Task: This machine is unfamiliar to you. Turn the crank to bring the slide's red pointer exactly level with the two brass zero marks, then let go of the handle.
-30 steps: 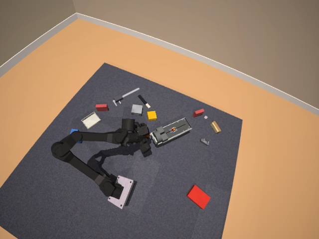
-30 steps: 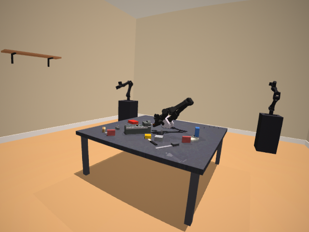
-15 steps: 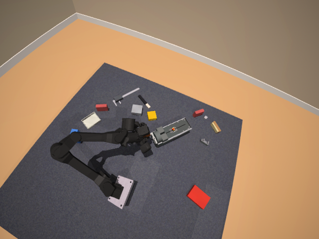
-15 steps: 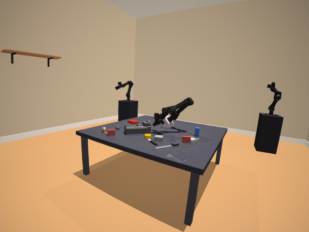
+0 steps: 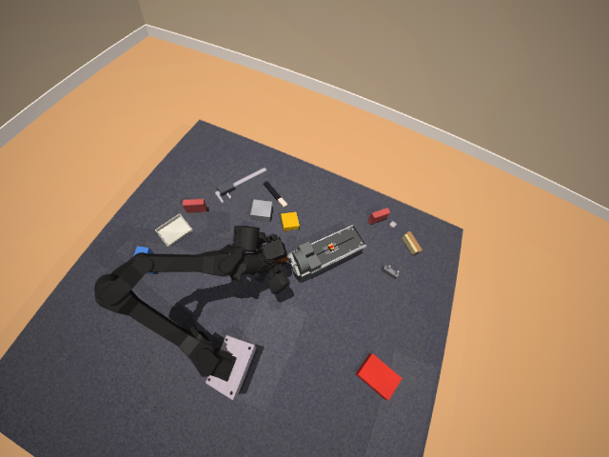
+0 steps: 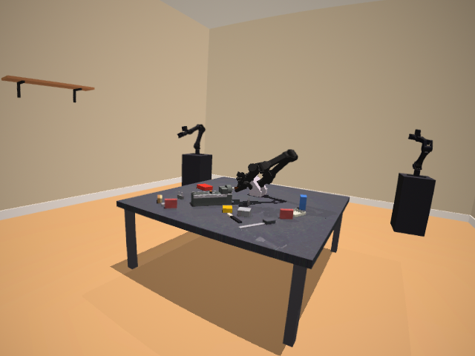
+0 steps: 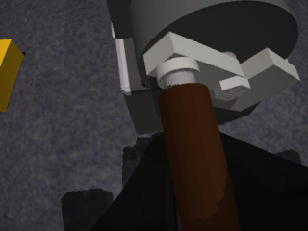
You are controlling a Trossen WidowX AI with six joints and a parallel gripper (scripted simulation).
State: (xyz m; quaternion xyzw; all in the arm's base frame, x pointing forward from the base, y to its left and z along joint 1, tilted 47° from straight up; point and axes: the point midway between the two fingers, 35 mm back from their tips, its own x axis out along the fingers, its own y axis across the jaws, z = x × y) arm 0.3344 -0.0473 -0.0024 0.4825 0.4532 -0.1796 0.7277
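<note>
Right now the brown crank handle is 3 cm above my gripper tip, 1 cm to the left of it and 1 cm behind it. Also, from my gripper tip: grey block 19 cm ahead, 15 cm to the left, 7 cm below; yellow block 18 cm ahead, 7 cm below, 4 cm to the left; red pointer 13 cm to the right, 10 cm ahead.
</note>
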